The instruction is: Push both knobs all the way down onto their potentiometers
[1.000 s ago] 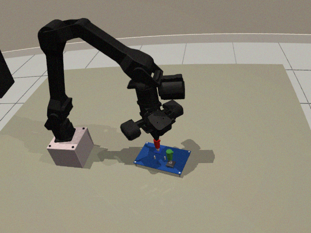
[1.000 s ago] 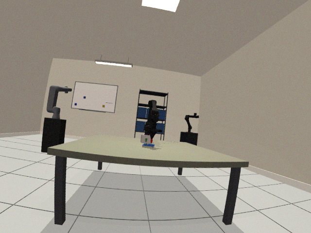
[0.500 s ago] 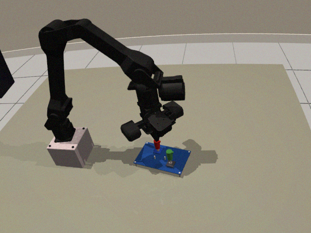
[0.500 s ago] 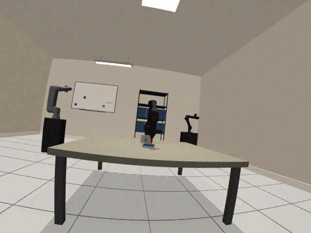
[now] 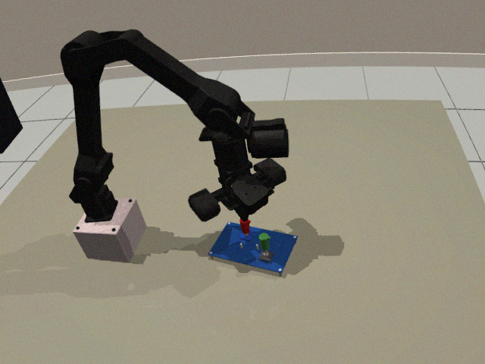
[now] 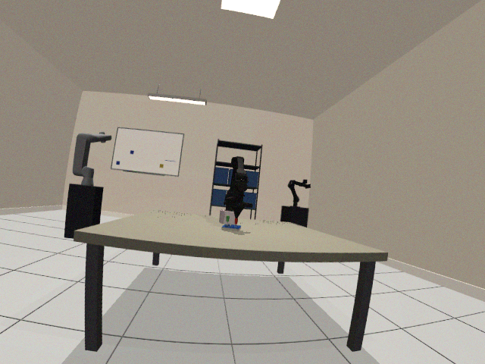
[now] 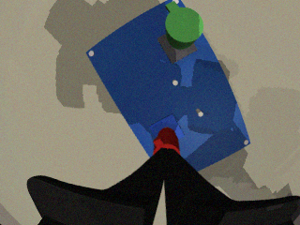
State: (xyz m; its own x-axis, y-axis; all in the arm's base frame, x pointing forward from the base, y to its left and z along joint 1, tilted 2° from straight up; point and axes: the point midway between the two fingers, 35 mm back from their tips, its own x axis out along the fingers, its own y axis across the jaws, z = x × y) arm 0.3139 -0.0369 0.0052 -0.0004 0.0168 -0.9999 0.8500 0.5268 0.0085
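The red knob lies 1 cm below my gripper tip. The rest, counted from my gripper tip: green knob 4 cm ahead, 6 cm to the right.
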